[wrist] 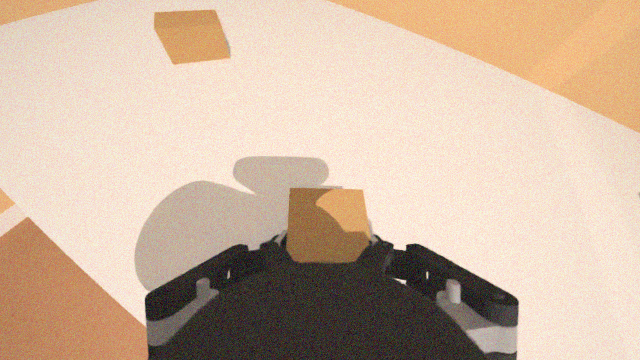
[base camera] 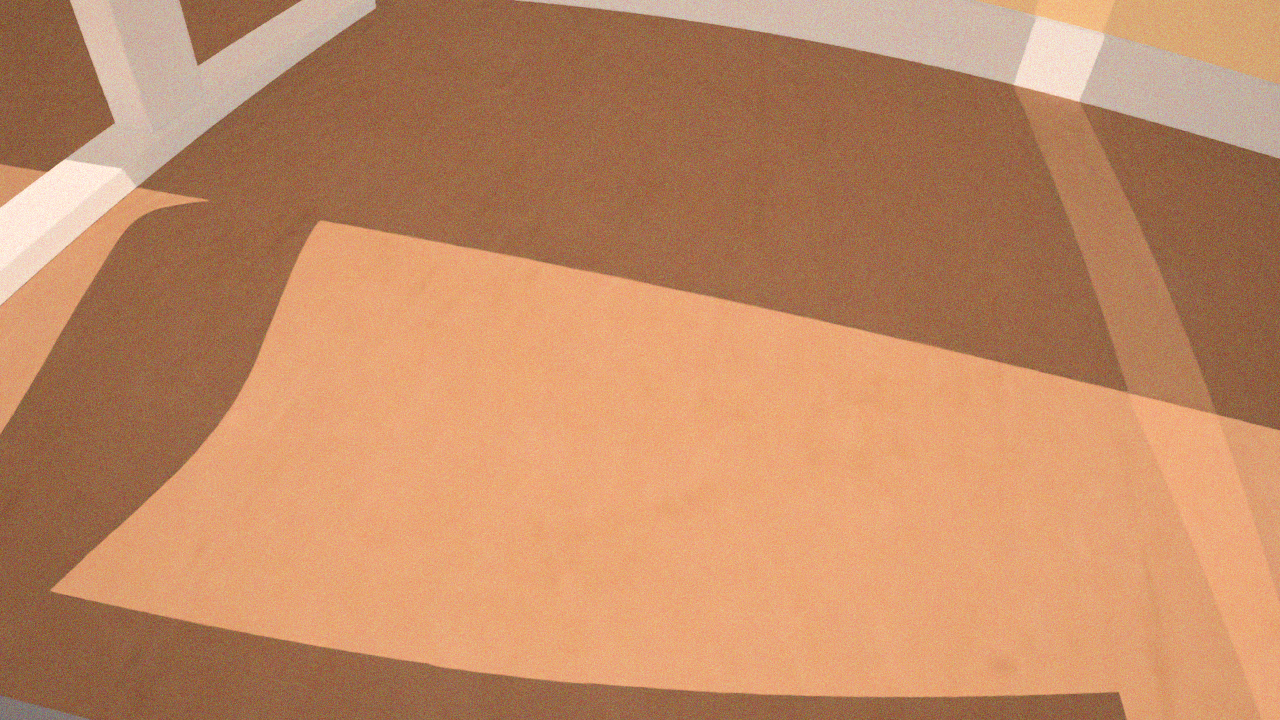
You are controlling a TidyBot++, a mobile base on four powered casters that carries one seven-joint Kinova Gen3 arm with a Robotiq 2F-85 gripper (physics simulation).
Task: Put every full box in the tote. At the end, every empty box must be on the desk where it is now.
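In the wrist view my gripper (wrist: 325, 239) is shut on an orange-brown box (wrist: 327, 225), which sits between its fingertips over the white desk (wrist: 425, 125). How far the box is above the desk is hard to tell. A second orange-brown box (wrist: 194, 39) stands on the desk at the upper left of the wrist view, apart from the gripper. Whether either box is full or empty cannot be told from their visible faces. The tote does not show in either view.
In the base camera view a white leg frame (base camera: 156, 116) stands on the brown floor (base camera: 626, 161) at the upper left. A pale baseboard (base camera: 805, 40) runs along the wall at the top. Shadows of the arm and gripper fall on the desk left of the held box.
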